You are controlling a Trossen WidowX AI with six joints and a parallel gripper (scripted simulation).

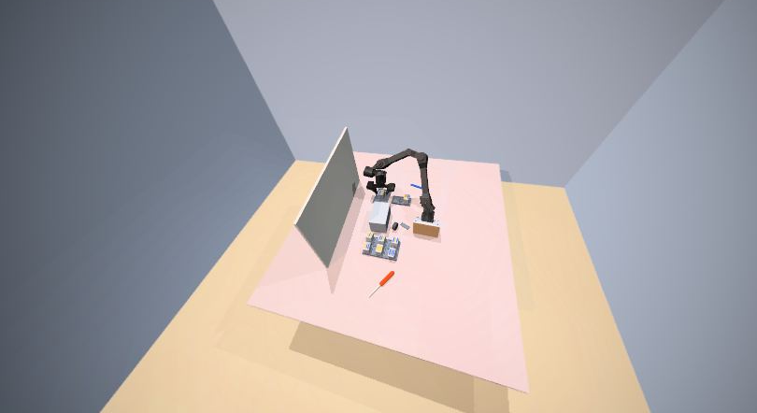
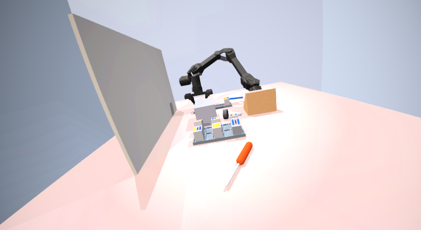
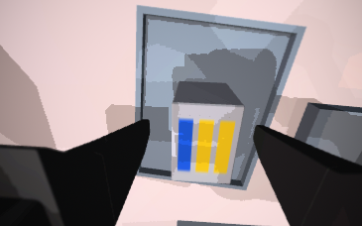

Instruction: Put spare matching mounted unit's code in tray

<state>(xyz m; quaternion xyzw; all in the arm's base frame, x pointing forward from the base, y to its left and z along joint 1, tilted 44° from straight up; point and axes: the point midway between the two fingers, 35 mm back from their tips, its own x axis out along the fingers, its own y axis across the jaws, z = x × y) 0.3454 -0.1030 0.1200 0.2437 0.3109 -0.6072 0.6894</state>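
Right now the grey spare block is 10 mm above my gripper tip. Round my gripper tip: grey mounted unit: 60 mm behind, 210 mm to the left, 30 mm above; grey tray: 20 mm below; rack: 140 mm behind, 20 mm below.
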